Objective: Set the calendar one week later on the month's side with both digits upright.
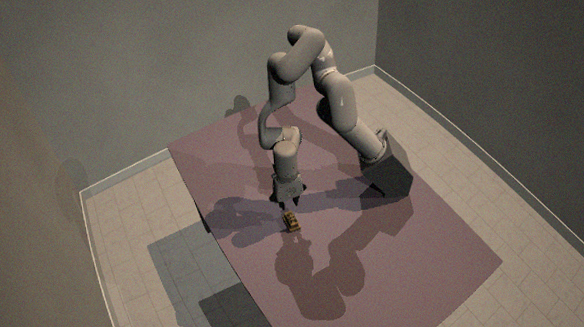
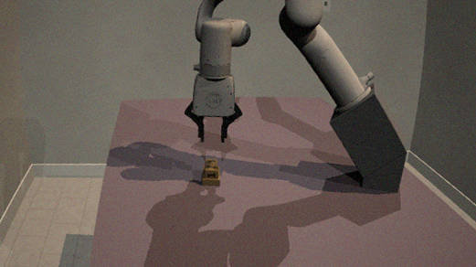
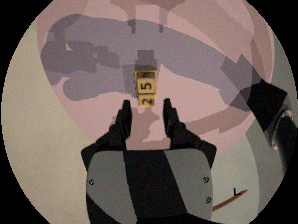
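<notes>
My hand is 90 mm above the yellow digit cube. From my hand the other things lie so: tray 10 mm ahead, 20 mm to the left, 110 mm below.
</notes>
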